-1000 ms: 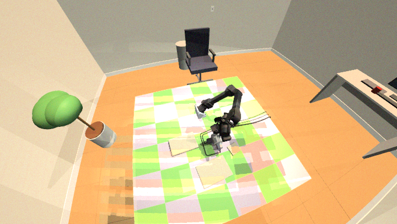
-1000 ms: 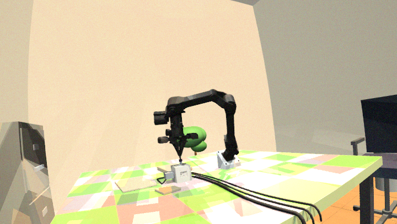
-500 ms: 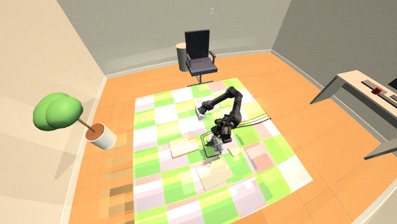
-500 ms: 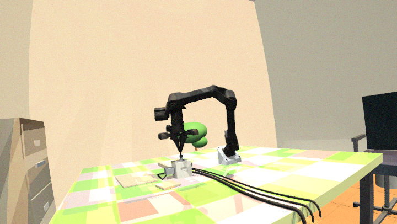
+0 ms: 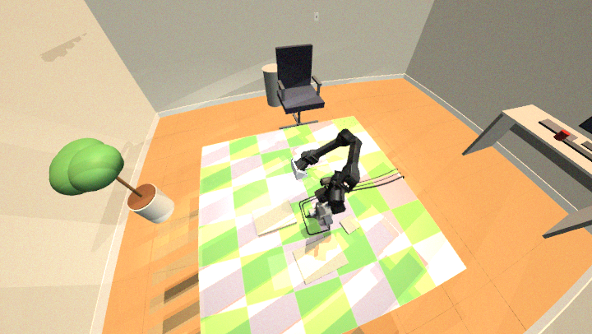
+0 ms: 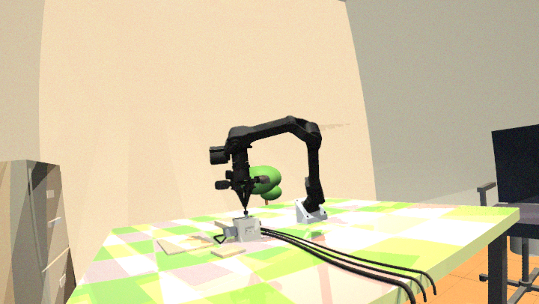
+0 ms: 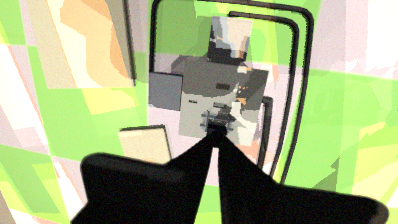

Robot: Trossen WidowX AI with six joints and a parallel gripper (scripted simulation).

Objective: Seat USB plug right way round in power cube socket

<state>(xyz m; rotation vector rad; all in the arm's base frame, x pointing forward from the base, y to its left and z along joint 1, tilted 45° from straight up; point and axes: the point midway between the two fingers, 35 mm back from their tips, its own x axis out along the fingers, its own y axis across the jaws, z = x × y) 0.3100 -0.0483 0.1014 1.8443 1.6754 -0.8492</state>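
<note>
Now: gripper tip 2 cm above the dark USB plug.
</note>
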